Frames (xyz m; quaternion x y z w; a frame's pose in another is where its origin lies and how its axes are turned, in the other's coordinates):
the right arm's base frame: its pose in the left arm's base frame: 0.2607 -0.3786 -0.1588 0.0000 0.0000 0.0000 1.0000
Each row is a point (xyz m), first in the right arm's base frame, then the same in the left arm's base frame.
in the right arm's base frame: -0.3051 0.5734 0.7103
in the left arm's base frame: -0.0444 0.1948 0.5515
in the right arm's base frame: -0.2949 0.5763 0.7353
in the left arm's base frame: -0.0342 0.1977 0.5765
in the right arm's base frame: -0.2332 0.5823 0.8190
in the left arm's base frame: 0.0275 0.2037 0.6602
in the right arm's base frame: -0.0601 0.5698 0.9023
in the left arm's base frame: 0.2006 0.1912 0.7435
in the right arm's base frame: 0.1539 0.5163 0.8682
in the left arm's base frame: 0.4146 0.1377 0.7094
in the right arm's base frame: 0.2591 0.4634 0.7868
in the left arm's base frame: 0.5198 0.0848 0.6280
